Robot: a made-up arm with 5 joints.
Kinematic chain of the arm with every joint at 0, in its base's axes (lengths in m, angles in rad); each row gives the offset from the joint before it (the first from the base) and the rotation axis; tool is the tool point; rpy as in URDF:
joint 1: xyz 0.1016 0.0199 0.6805 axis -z
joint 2: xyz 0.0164 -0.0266 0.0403 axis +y
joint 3: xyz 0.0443 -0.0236 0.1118 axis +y
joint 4: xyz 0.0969 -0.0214 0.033 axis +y
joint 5: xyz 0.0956 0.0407 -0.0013 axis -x
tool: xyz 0.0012 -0.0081 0.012 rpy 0 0 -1.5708
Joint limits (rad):
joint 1: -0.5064..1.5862
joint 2: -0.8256..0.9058
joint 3: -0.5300..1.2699
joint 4: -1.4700..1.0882
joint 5: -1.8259..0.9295
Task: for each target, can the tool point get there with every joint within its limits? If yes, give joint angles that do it. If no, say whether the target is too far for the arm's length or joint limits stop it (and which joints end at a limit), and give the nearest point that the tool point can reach.
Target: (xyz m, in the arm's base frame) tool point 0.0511 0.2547 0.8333
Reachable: no: joint limits stop it (at a limit: joint 2, joint 3, joint 4) | nearest point 0.0707 0.1637 0.9486 | short by 0.148 m
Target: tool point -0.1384 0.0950 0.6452
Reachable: no: joint limits stop it (at a limit: joint 1, joint 2, joint 3) | nearest point 0.0561 0.0135 0.6502 | short by 0.211 m
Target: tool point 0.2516 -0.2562 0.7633
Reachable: yes | joints 0.9287 0.5655 -0.0846 -0.3846 -1.1180
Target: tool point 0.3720 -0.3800 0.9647
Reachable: no: too far | nearest point 0.2694 -0.2282 0.8689 | short by 0.207 m
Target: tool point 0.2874 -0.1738 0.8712
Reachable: yes | joints 0.6846 0.1461 0.1524 -0.6219 0.4794
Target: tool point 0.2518 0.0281 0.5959
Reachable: yes | joints -0.3460 0.5555 1.1244 -0.1352 -0.4278
